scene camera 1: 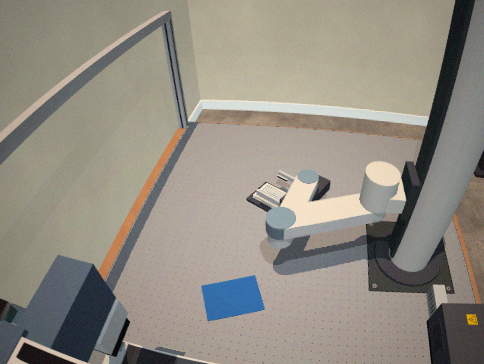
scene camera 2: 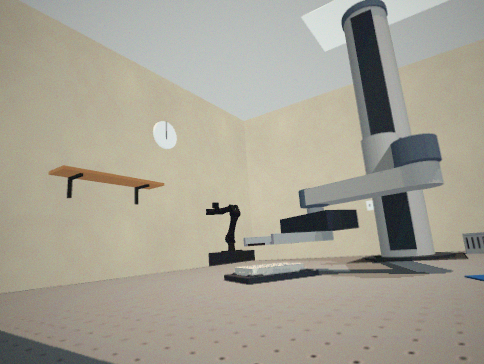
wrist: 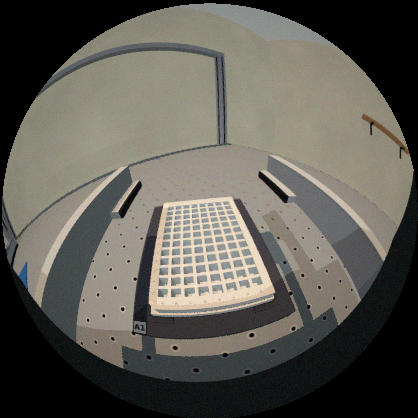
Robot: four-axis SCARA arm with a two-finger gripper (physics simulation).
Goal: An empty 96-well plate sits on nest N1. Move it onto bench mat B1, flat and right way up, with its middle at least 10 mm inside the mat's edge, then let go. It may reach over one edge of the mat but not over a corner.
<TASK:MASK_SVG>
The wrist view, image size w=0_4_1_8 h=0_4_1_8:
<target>my gripper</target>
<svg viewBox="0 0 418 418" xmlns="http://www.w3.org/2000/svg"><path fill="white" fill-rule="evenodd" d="M414 172L404 214L386 255L369 227L340 197L292 163L277 155L268 155L266 170L259 170L258 177L284 203L295 202L316 225L345 266L358 292L360 301L339 325L305 351L271 368L241 377L198 382L150 377L107 362L76 343L78 306L83 284L94 253L111 219L124 217L142 186L141 181L132 181L128 165L119 167L101 182L65 223L45 258L38 277L34 299L9 262L8 264L21 300L40 332L65 361L100 388L132 404L170 415L192 418L227 418L254 414L296 400L332 379L367 347L388 318L404 285L414 250L417 228L417 193Z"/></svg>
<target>white 96-well plate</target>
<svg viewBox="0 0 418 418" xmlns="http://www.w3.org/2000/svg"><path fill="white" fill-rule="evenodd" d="M231 196L163 203L150 275L148 303L151 305L150 314L153 316L217 314L251 307L274 298L273 293L275 291L268 273Z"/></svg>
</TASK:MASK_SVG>
